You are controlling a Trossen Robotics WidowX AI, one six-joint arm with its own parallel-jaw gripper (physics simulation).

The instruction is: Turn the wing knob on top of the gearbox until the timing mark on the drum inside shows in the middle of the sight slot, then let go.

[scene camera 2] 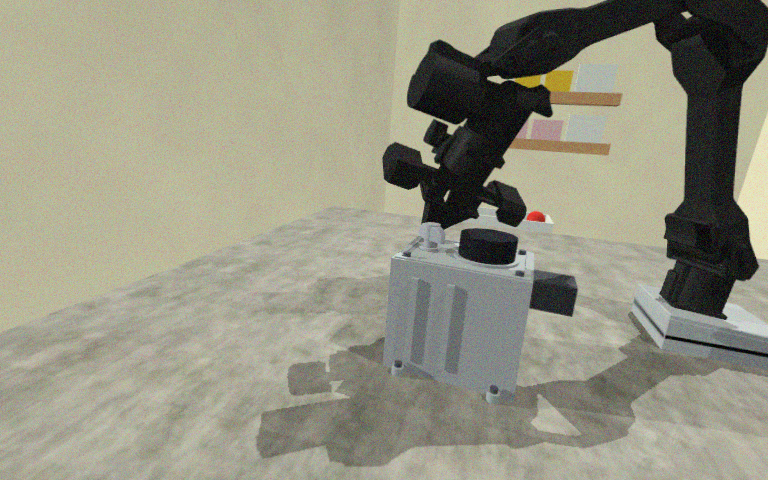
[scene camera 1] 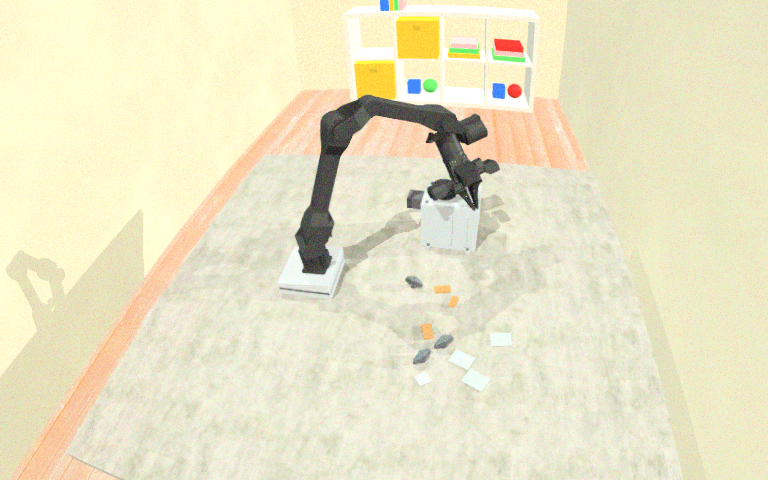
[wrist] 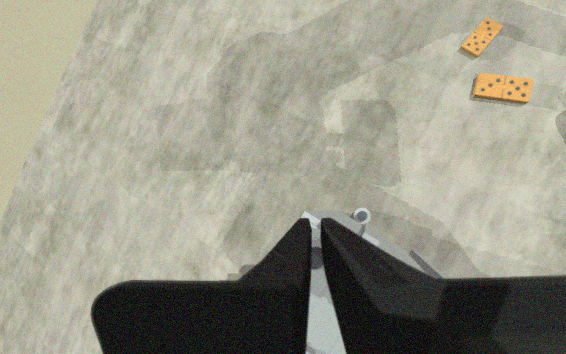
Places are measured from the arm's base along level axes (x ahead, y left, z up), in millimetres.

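Pixels of known places: gripper, between the fingertips: (scene camera 1: 475, 209) (wrist: 314, 228); arm's base, origin of its link: (scene camera 2: 690, 305) (scene camera 1: 317, 264).
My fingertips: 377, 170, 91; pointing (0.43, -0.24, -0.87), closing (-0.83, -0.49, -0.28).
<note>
Ahead of a thing's pixels: the offset from my fingertips to its middle, as dx, dy, dz. "*": to the spot under its first point. Level surfaces: height alone.
The pale grey gearbox @[-88, +58, -53] (scene camera 1: 438, 226) (scene camera 2: 487, 333) stands upright on the mat. Its light wing knob @[-30, +65, +17] (scene camera 2: 432, 236) is on top, near one corner. My gripper (scene camera 1: 474, 206) (scene camera 2: 437, 225) (wrist: 314, 228) reaches down at a slant to the knob, its fingers nearly together with a narrow gap. It looks shut on the knob's wing; the fingers largely hide the contact in the wrist view. A corner of the gearbox shows beyond the fingertips there. I cannot make out the sight slot for certain, and the timing mark does not show.
A black round cap @[* -90, +91, +20] (scene camera 2: 488, 246) stands on the gearbox beside the knob, and a black block @[* -163, +40, -15] (scene camera 1: 415, 199) (scene camera 2: 555, 293) juts from its side. Orange dominoes @[-62, -158, -136] (scene camera 1: 442, 289) (wrist: 503, 88), dark stones @[-35, -327, -125] (scene camera 1: 444, 341) and pale tiles @[+47, -409, -138] (scene camera 1: 475, 379) lie on the mat @[dz -139] (scene camera 1: 254, 367).
</note>
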